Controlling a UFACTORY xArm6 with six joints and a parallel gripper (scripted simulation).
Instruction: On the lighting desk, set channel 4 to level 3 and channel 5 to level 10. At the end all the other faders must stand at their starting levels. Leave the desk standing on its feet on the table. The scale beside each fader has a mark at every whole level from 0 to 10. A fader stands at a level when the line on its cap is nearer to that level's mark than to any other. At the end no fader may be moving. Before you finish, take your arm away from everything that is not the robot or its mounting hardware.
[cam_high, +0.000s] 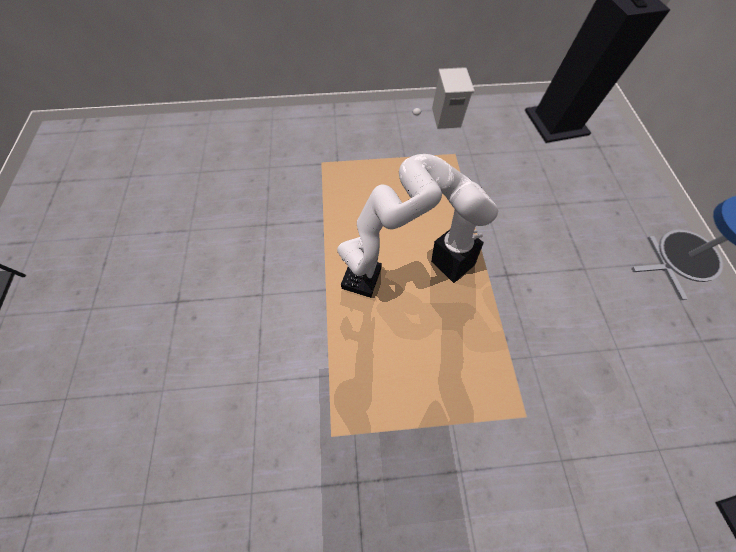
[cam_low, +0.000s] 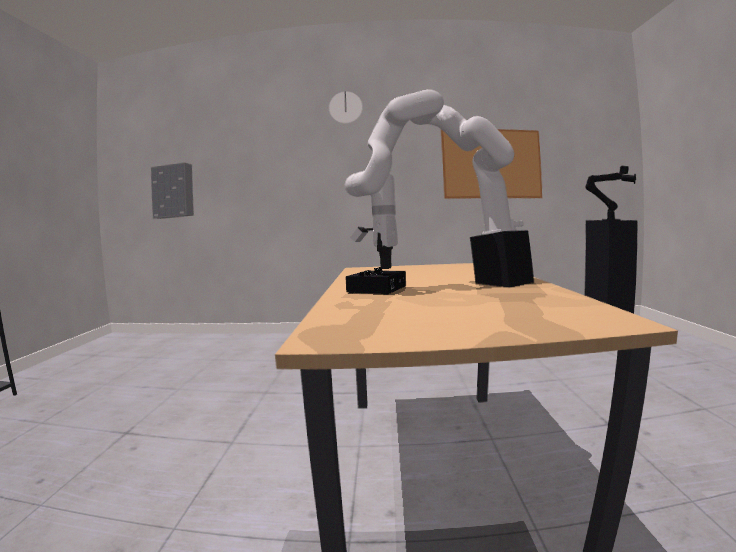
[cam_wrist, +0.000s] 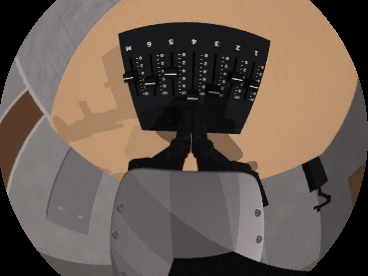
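Now: hand 30 mm above the fader cap, 20 mm short of it and 10 mm to the left of it.
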